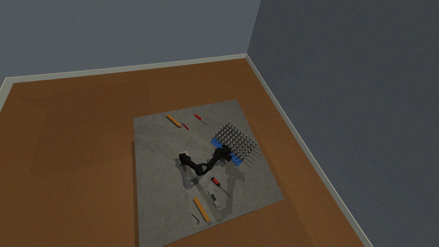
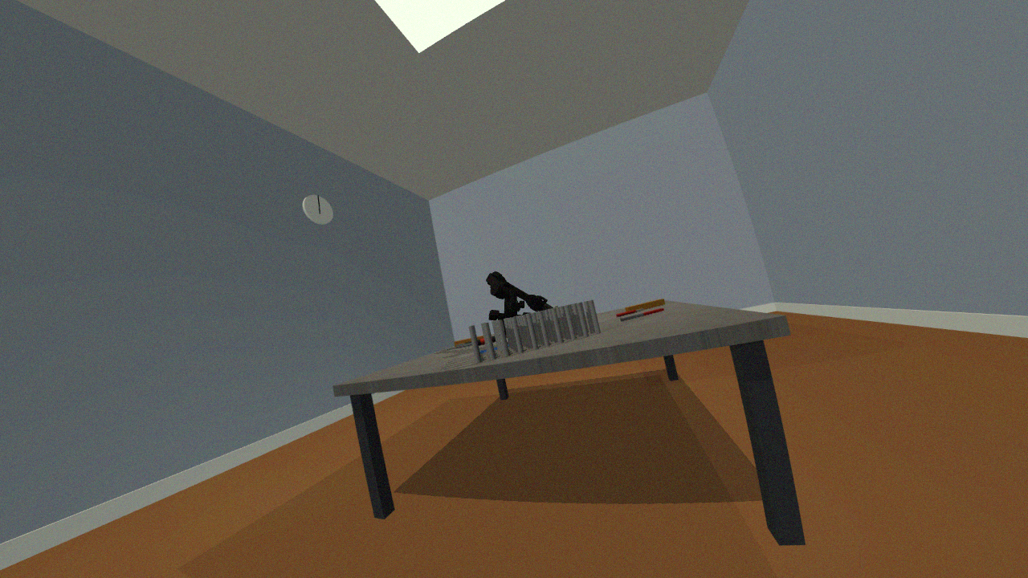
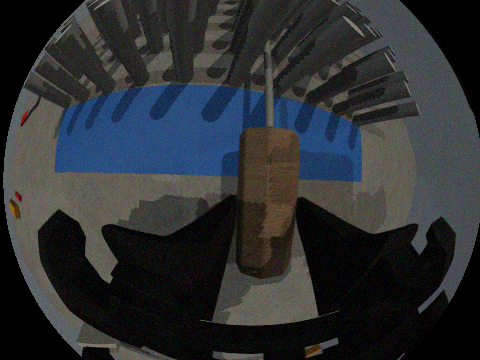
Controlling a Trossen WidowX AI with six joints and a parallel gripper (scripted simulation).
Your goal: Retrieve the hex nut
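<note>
My gripper tip is 7 cm to the right of the blue taped strip, 3 cm above it and 2 cm short of it. The rest, counted from my gripper tip: hook tool 9 cm ahead, 6 cm to the left; then dark flat tool 35 cm to the right, 22 cm behind, 2 cm below; then thin red tool 51 cm to the left, 38 cm behind, 3 cm below.
</note>
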